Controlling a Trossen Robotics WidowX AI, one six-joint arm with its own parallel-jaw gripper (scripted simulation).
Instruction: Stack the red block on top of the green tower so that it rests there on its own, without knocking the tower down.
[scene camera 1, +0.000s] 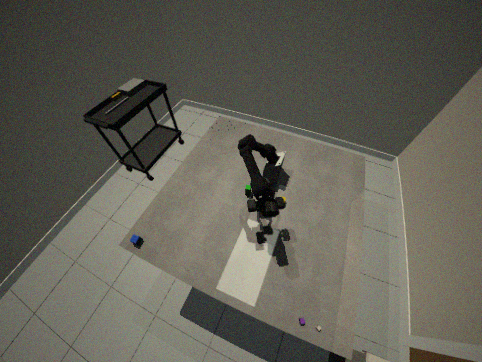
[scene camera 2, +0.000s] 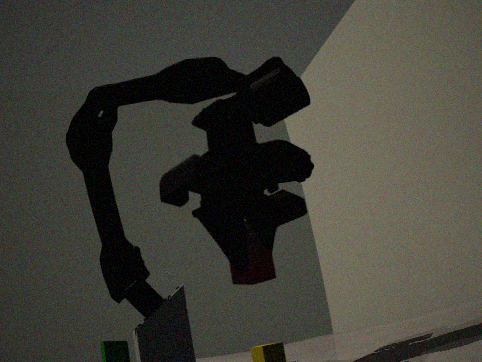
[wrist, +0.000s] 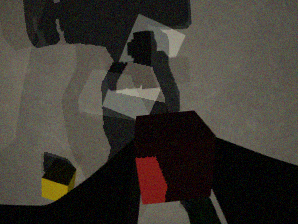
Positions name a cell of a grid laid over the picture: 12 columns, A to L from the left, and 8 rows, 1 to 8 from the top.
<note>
My gripper (scene camera 2: G7) carries a red block.
My gripper shows as well in the wrist view (wrist: G6).
</note>
